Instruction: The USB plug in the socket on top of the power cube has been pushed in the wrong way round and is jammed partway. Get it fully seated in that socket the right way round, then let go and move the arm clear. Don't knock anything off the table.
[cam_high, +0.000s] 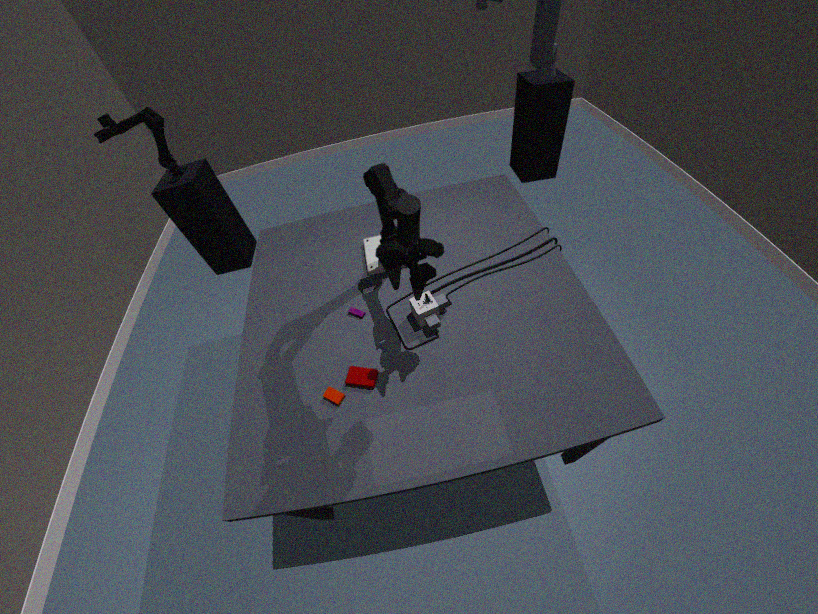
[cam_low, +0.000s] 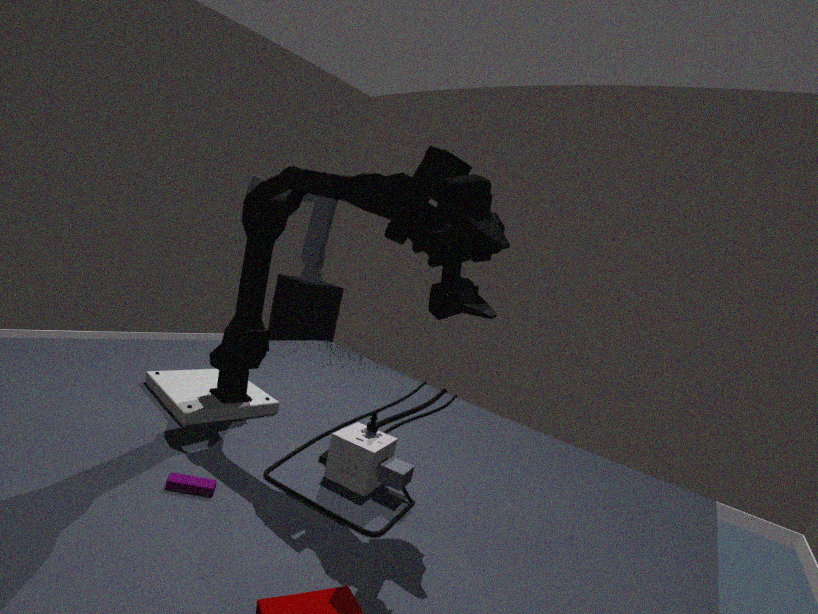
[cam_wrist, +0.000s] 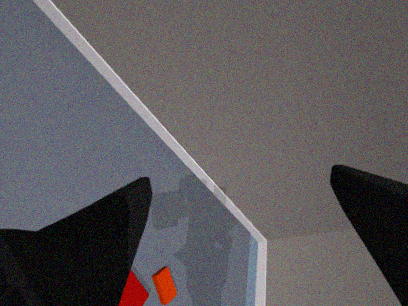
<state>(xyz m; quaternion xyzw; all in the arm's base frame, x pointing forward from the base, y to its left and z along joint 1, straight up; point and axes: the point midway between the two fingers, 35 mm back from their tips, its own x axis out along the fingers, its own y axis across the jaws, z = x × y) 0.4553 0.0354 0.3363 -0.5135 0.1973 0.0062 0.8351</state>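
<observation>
Right now my gripper tip is 260 mm above the dark USB plug, 190 mm past it and 60 mm to the right of it. From my gripper tip the other things lie so: purple piece (350 mm below, 250 mm behind, 200 mm to the right); then red block (340 mm below, 200 mm to the right, 20 mm ahead); then orange block (340 mm below, 290 mm to the right, 60 mm ahead).
</observation>
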